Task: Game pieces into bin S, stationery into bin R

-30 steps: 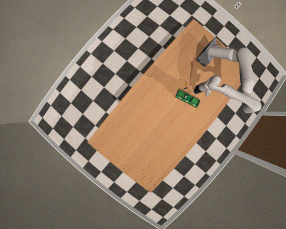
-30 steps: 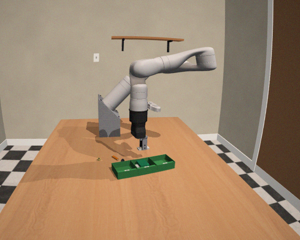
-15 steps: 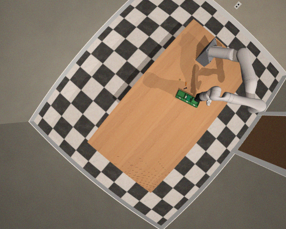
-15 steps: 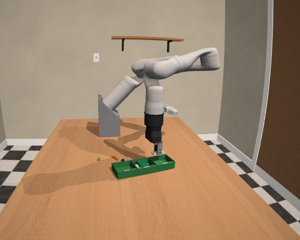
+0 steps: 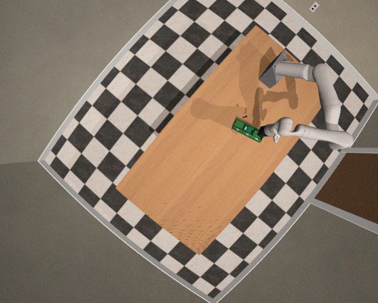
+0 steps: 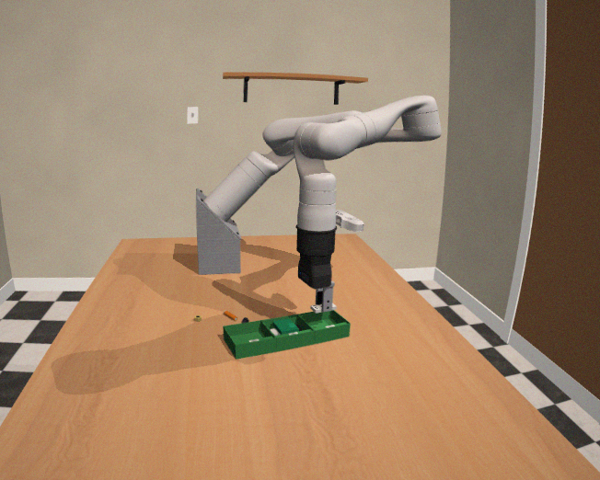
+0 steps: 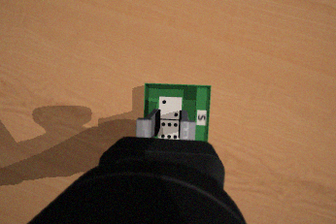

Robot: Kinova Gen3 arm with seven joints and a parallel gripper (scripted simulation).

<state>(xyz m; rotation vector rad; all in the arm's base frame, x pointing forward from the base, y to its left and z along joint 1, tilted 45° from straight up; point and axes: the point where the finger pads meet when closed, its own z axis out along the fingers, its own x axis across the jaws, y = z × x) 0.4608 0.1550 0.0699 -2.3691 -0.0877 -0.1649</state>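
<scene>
The flat green block lies 1 cm ahead of my hand, 9 cm to the right of it and 5 cm below it. Also, from my hand: dark piece (7 cm behind, 16 cm to the right, 7 cm below); white domino (1 cm below); green three-compartment tray (2 cm ahead, 8 cm to the right, 6 cm below).
</scene>
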